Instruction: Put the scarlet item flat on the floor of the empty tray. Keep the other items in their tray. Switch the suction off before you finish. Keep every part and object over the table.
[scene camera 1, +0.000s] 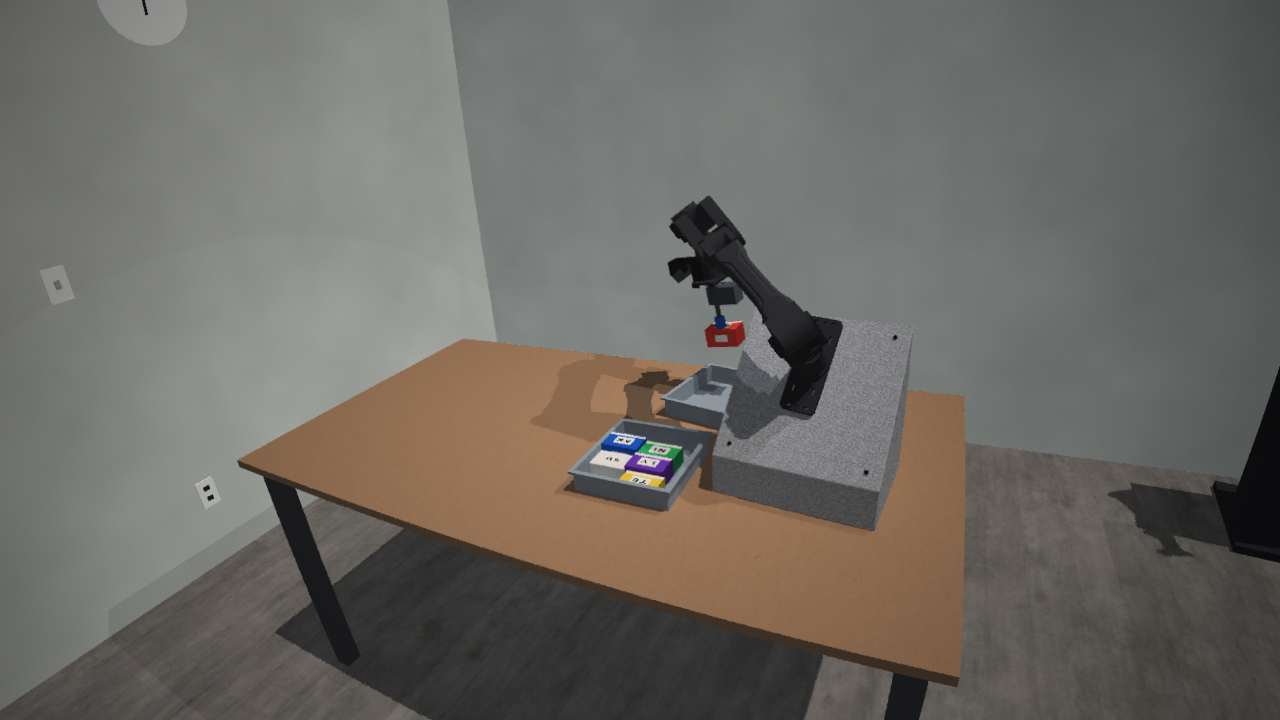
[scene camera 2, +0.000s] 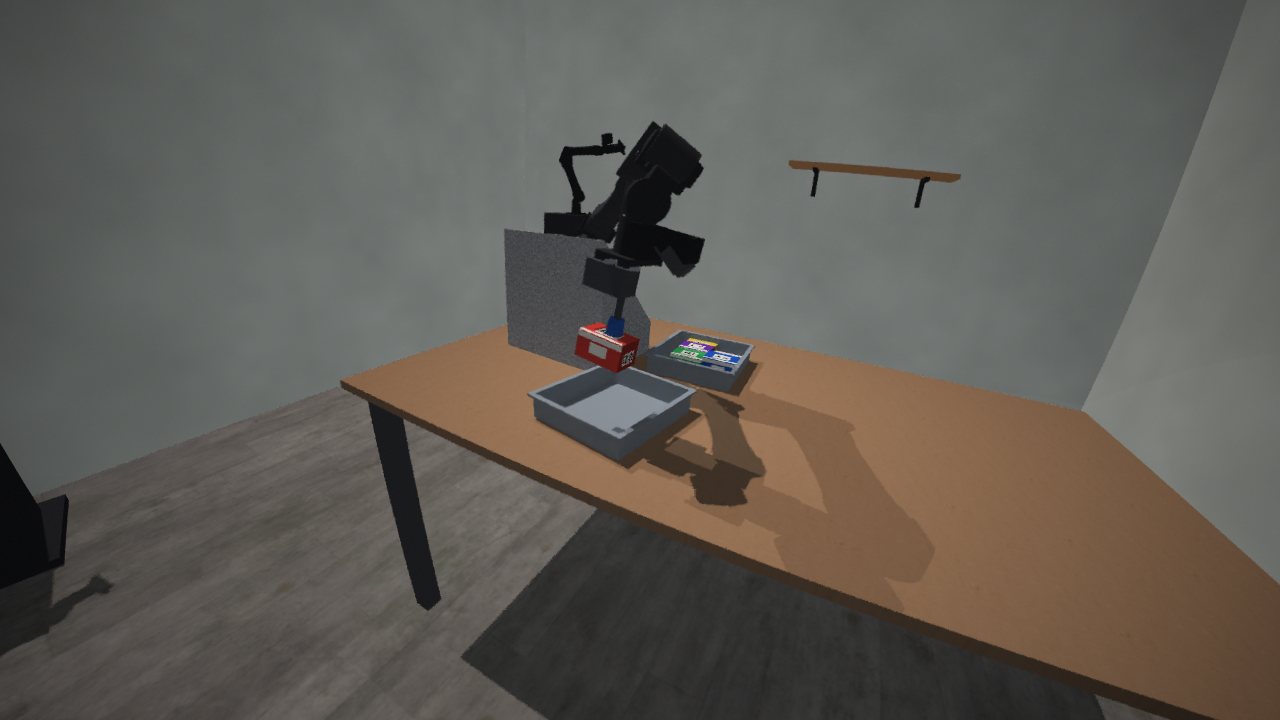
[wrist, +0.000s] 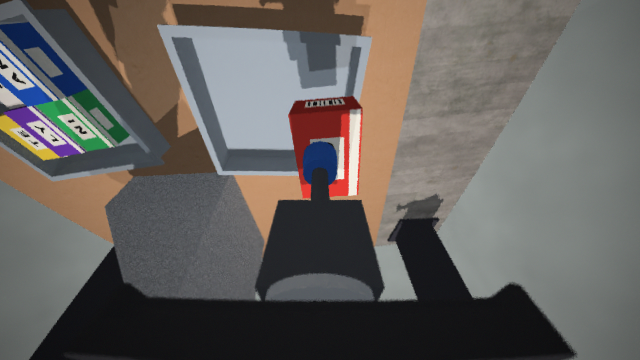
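Seen in the pictures: hand, its tool point: (scene camera 1: 721, 330) (scene camera 2: 612, 339) (wrist: 319, 151); arm's base, origin of its link: (scene camera 1: 812, 365) (scene camera 2: 574, 264).
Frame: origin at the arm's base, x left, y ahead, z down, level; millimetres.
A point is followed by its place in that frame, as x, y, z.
The scarlet box (scene camera 1: 725, 334) @[-233, 311, 61] (scene camera 2: 601, 351) @[-287, 337, 70] (wrist: 325, 125) @[-255, 361, 53] hangs from my blue suction cup (scene camera 1: 719, 321) (scene camera 2: 614, 326) (wrist: 320, 162), which is pressed on its upper face. The box is slightly tilted in scene camera 2 and is in the air, above the empty tray's inner side near the pedestal. The empty grey tray (scene camera 1: 693, 414) @[-80, 324, 218] (scene camera 2: 577, 430) @[-309, 307, 220] (wrist: 220, 165) @[-79, 211, 190] stands on the table below; in the wrist view the box covers its lower right corner. The other tray (scene camera 1: 617, 495) @[276, 294, 227] (scene camera 2: 696, 379) @[53, 351, 227] (wrist: 90, 171) @[168, 201, 188] holds the blue, green, white, purple and yellow items.
The grey speckled pedestal (scene camera 1: 796, 474) @[150, -31, 154] (scene camera 2: 554, 295) @[-77, 9, 68] (wrist: 185, 235) @[-38, 152, 81] bears the arm and stands close beside both trays. The full tray is next to the empty one, with a narrow gap. The wooden table's (scene camera 1: 429, 420) @[234, 959, 239] (scene camera 2: 1029, 501) @[28, 1016, 239] edge runs close to the empty tray's outer side.
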